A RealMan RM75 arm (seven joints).
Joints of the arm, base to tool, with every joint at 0 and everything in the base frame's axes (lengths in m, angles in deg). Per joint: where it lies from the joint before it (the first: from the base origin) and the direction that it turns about. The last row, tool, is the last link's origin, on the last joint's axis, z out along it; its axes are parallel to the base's.
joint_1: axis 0 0 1 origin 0 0 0.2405
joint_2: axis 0 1 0 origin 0 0 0
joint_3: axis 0 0 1 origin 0 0 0.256
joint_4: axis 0 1 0 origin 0 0 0
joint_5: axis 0 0 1 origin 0 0 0.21
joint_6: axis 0 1 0 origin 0 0 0
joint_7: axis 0 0 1 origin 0 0 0.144
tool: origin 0 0 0
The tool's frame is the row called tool.
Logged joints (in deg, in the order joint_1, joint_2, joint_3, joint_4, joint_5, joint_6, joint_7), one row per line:
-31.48, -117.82, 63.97, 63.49, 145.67, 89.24, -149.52
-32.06, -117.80, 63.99, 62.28, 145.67, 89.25, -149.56
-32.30, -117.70, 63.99, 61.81, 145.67, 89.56, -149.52
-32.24, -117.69, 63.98, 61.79, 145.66, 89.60, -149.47
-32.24, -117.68, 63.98, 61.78, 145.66, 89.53, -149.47
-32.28, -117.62, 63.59, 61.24, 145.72, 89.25, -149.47
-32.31, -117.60, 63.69, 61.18, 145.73, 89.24, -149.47
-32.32, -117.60, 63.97, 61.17, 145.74, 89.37, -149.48
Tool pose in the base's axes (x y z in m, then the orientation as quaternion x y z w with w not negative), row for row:
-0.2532, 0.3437, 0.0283, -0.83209, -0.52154, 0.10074, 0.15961
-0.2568, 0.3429, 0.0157, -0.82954, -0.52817, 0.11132, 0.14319
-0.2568, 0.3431, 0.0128, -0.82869, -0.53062, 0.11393, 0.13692
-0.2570, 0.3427, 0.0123, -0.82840, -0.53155, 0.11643, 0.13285
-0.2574, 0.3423, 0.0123, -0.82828, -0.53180, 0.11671, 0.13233
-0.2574, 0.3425, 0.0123, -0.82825, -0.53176, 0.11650, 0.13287
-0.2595, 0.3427, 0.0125, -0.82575, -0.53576, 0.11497, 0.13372
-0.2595, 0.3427, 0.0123, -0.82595, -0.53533, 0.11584, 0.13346
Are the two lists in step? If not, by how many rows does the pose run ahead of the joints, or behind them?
The pose runs 1 row behind the joints: the pose in row i belongs to the joints in row i - 1.
